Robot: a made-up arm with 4 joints.
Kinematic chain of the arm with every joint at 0, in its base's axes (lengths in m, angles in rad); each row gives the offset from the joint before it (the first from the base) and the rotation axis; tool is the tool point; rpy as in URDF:
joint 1: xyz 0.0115 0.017 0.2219 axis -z
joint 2: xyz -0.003 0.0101 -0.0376 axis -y
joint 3: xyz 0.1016 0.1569 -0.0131 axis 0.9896 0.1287 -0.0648
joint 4: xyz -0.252 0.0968 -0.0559 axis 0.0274 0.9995 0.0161
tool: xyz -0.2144 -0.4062 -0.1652 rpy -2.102 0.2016 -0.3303
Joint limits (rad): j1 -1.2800..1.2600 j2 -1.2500..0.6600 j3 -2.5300..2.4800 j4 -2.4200..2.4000
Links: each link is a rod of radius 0.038 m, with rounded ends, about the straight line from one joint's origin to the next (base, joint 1, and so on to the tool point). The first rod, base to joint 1, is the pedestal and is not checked.
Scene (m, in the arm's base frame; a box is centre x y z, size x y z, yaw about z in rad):
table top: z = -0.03
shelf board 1: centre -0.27 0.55 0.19 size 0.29 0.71 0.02 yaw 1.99
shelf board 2: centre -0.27 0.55 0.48 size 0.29 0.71 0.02 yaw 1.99
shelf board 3: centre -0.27 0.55 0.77 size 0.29 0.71 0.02 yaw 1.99
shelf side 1: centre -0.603 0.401 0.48 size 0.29 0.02 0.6 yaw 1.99
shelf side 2: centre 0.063 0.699 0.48 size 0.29 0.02 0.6 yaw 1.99
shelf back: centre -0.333 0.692 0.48 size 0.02 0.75 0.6 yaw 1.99
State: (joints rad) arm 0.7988 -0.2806 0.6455 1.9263
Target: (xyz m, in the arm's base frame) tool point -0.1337 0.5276 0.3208
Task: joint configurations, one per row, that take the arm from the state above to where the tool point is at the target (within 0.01 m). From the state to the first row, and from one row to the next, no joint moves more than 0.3 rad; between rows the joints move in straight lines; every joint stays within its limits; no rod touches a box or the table.
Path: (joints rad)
1: 0.6279 -0.4144 0.8754 1.7179
2: 0.4570 -0.5481 1.1053 1.5095
3: 0.2860 -0.6819 1.3351 1.3011
4: 0.5165 -0.6907 1.3934 1.1036
5: 0.7469 -0.6995 1.4516 0.9060
6: 0.9773 -0.7083 1.5098 0.7085

